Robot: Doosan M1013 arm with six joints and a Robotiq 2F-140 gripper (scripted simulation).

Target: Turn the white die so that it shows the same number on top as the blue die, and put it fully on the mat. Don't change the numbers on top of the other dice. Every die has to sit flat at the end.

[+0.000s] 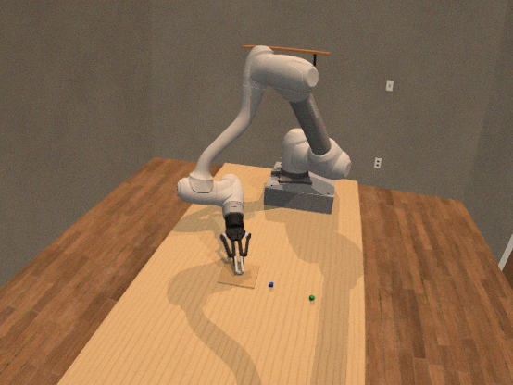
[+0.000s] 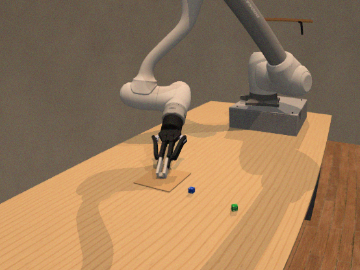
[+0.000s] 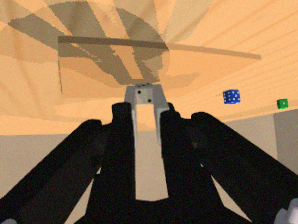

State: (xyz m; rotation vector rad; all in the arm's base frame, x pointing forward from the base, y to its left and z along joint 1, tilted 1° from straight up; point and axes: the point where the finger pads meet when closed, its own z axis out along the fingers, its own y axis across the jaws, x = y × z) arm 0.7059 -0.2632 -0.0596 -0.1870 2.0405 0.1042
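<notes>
The tan mat lies 2 cm ahead of my hand and 3 cm below it. From my hand the other things lie so: green die: 15 cm ahead, 28 cm to the left, 3 cm below; blue die: 8 cm ahead, 13 cm to the left, 3 cm below; white die: 2 cm ahead, 2 cm below.
</notes>
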